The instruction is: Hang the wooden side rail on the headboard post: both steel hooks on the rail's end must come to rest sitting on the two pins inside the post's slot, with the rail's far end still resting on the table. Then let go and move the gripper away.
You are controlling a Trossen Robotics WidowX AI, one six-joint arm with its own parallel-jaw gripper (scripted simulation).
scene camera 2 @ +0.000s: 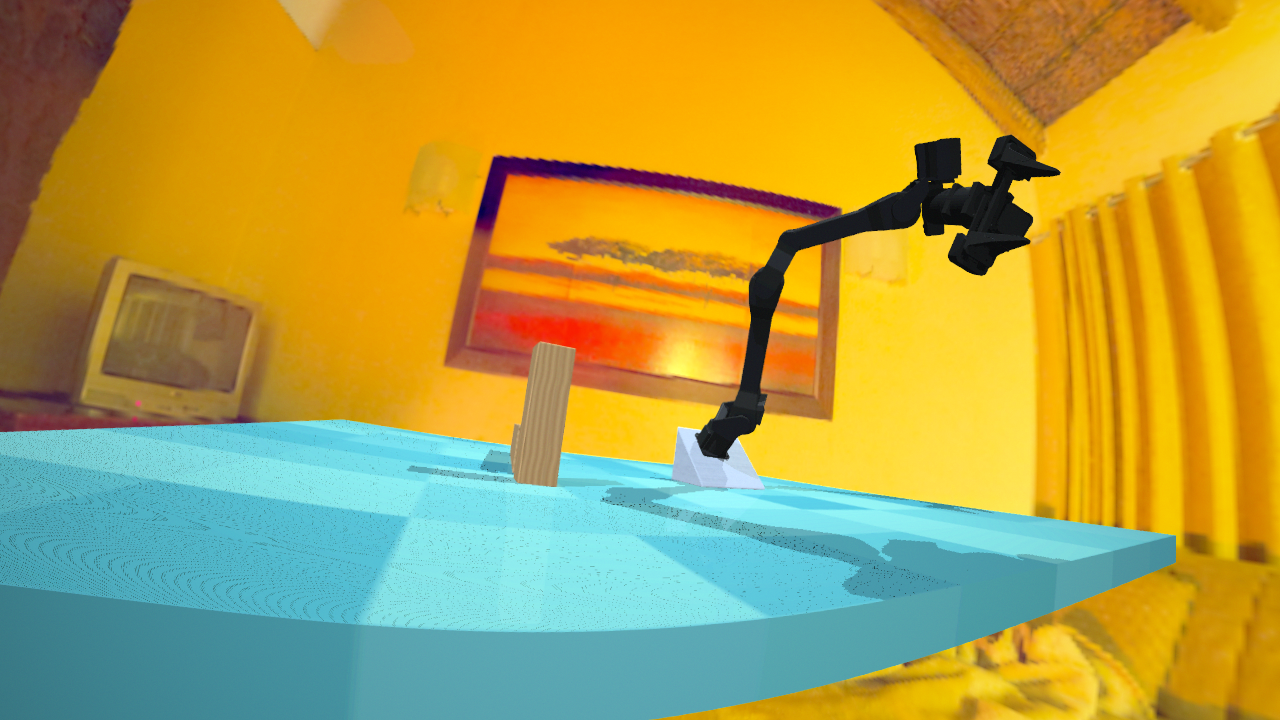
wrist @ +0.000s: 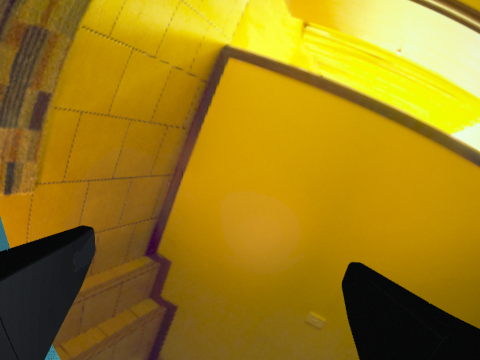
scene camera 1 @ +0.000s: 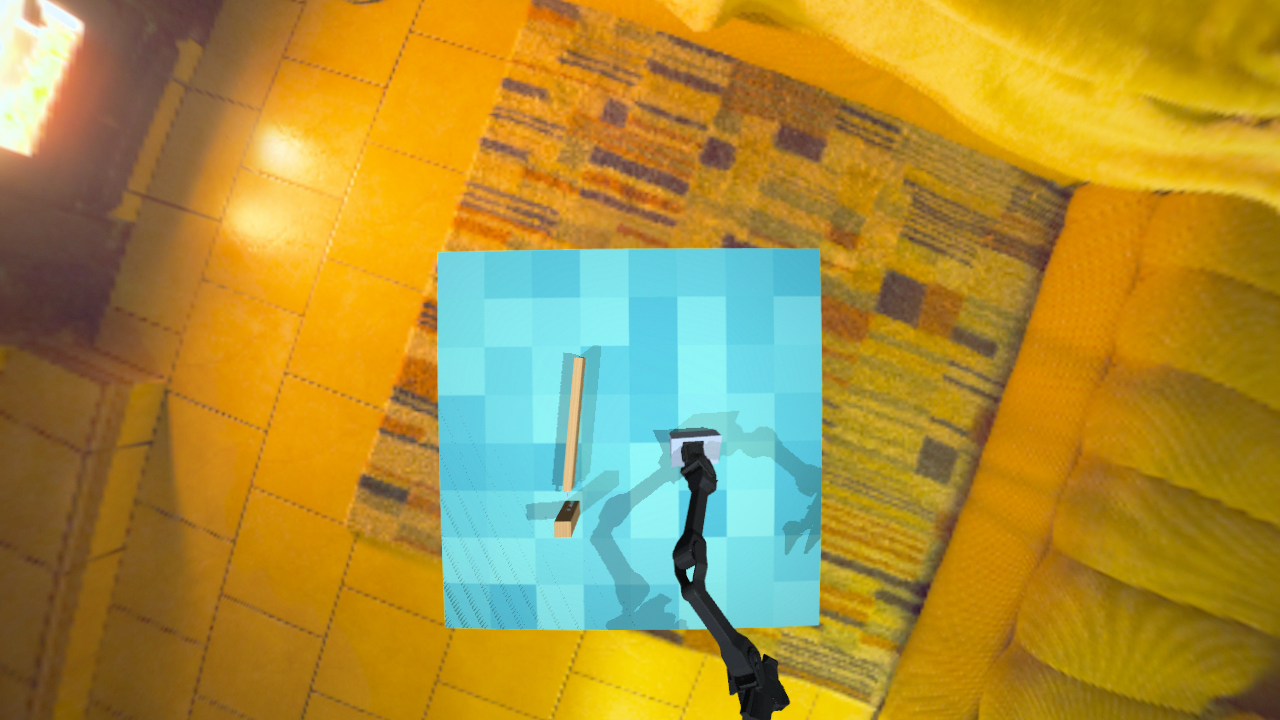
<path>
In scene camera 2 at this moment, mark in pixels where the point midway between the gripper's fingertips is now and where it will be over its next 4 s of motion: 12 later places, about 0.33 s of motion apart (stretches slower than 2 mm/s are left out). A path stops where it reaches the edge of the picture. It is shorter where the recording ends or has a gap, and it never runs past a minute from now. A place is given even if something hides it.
My gripper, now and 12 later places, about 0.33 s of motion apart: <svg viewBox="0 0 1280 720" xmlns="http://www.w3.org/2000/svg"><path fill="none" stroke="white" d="M1043 206L1073 255L1072 320L1016 393L893 452L741 471L634 459L589 442L579 410L579 384L578 382L570 378L563 376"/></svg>
</path>
